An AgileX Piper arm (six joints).
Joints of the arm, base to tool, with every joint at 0 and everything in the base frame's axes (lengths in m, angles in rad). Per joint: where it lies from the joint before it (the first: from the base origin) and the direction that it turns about. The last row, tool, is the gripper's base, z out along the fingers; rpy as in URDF.
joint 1: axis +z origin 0 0 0.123
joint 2: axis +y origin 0 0 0
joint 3: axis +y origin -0.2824 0 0.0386
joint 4: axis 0.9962 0 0.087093 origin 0.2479 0 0.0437
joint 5: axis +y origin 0 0 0
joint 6: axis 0.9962 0 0.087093 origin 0.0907 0 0.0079
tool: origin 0 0 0 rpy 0 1.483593 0
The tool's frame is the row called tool.
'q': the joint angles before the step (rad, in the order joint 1, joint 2, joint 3, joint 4, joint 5, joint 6). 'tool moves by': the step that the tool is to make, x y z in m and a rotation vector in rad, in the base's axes. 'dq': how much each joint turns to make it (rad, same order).
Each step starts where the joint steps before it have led.
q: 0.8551 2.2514 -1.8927 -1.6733 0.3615 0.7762
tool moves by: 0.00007 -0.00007 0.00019 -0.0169 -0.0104 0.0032
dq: 0.0000 0.0000 -0.0002 -0.0023 0.0014 -0.0180
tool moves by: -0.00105 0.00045 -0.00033 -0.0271 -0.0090 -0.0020
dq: 0.0038 0.0000 -0.0002 0.0193 0.0107 -0.0443
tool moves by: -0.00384 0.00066 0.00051 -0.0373 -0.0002 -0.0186
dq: 0.0118 -0.0048 0.0008 0.0673 0.0341 -0.0894
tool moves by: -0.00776 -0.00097 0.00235 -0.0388 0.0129 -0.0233
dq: 0.0167 -0.0205 0.0179 0.0829 0.0434 -0.0953
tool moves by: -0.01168 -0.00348 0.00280 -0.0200 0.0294 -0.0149
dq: 0.0176 -0.0399 0.0483 0.0639 0.0309 -0.0505
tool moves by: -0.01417 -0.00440 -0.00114 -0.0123 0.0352 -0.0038
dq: 0.0189 -0.0458 0.0726 0.0299 0.0165 -0.0044
